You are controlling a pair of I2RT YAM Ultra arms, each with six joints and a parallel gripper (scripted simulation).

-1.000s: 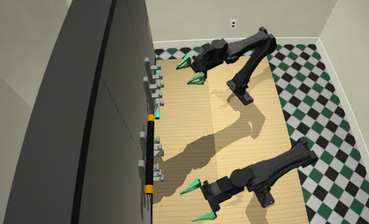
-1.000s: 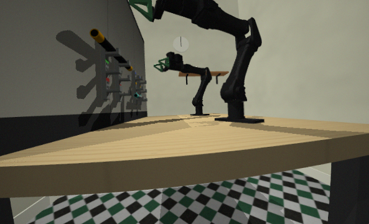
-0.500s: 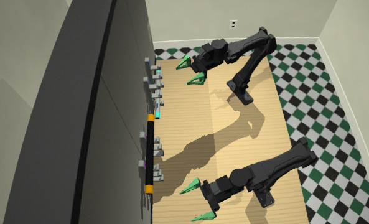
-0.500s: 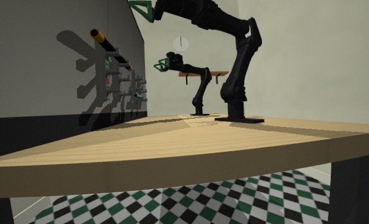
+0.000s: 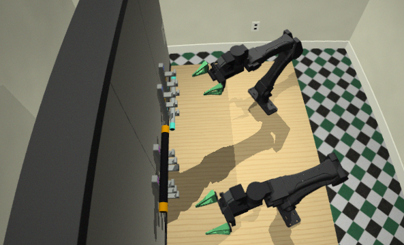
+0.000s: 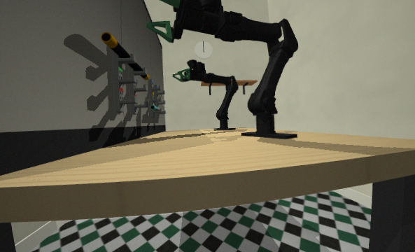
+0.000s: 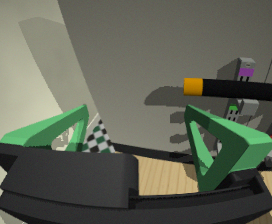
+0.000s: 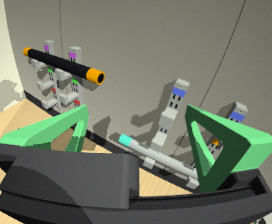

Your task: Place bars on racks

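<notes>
Now: left hand 13 cm short of the black bar, 21 cm to the left of it and 5 cm above it. From my left hand the other things lie so: pale bar (11 cm ahead, 61 cm to the right, 20 cm below).
Now: the pale bar 13 cm ahead of my right hand, 9 cm to the right of it and 22 cm below it. Also, from my right hand: black bar: 15 cm ahead, 32 cm to the left, 7 cm below.
</notes>
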